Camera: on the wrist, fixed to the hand. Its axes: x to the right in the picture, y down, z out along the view.
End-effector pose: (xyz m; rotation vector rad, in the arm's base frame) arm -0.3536 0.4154 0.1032 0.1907 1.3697 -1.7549
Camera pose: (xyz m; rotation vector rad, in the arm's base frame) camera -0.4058 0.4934 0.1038 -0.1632 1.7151 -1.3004
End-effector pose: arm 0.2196 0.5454 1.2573 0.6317 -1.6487 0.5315
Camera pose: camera 0.3087 0.5744 1.2608 0.2377 -1.7789 0.0586
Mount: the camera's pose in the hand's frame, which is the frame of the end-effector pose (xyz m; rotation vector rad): -0.0105 -0.0378 -0.0852 -0.5414 -0.0828 0.0202
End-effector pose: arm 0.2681 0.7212 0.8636 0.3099 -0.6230 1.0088
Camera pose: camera 0.3256 0.7386 0.7916 -0.1330 -0.9467 0.8118
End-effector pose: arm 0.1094 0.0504 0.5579 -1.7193 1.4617 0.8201
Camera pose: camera 0.1464 -0.0125 0.6169 -2.0255 1.2734 1.3748
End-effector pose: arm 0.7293 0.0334 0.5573 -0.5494 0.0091 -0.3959
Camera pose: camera 0.6962 -0.0354 0.5027 -1.0989 0.0430 -0.3497
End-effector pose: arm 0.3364 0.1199 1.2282 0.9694 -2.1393 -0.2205
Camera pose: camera 0.4225 0.1133 1.2649 0.6269 -1.9995 -0.7940
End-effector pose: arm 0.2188 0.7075 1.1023 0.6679 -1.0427 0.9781
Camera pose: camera 0.2848 0.7588 1.0598 0.2508 -1.3205 0.6436
